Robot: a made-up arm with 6 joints. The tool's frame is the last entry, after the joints.
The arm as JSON. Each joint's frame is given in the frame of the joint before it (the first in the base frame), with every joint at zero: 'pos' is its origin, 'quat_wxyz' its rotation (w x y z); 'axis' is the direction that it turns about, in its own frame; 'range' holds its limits. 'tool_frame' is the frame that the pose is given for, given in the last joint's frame.
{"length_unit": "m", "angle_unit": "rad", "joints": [
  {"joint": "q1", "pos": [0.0, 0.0, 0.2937], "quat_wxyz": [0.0, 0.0, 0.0, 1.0], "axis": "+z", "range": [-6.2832, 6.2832]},
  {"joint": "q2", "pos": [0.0, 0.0, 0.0], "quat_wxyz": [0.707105, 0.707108, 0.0, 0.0], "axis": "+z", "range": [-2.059, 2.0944]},
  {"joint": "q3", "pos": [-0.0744, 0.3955, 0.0], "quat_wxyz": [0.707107, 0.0, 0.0, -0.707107], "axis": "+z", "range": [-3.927, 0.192]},
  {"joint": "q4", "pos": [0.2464, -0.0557, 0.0], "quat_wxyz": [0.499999, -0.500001, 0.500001, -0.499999], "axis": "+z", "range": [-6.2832, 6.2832]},
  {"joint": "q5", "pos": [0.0, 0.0, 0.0], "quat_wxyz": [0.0, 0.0, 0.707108, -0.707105], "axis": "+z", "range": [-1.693, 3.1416]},
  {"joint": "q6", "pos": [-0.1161, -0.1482, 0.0], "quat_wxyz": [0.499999, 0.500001, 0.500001, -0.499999], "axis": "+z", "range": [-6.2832, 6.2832]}
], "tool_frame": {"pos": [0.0, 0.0, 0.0], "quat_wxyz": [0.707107, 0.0, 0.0, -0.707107]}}
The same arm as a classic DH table. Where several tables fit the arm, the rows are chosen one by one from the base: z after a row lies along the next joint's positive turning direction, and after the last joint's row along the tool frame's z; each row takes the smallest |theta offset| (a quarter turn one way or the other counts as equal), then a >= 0, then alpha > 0; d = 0 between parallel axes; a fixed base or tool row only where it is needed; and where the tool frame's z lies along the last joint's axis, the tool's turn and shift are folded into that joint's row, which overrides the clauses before.
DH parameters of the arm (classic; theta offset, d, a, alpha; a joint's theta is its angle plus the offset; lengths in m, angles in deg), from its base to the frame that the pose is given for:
q1: 0 0.2937 0 -90
q2: -79.35 0 0.4024 0
q3: 79.35 0 0.0557 -90
q4: 0 0.2464 0 90
q5: 0 0 0.1161 -90
q6: 0 0.1482 0 0
Joint limits (deg, base to tool): -360..360 -117.97..120 -225..11 -360..360 -97..180 -360..360

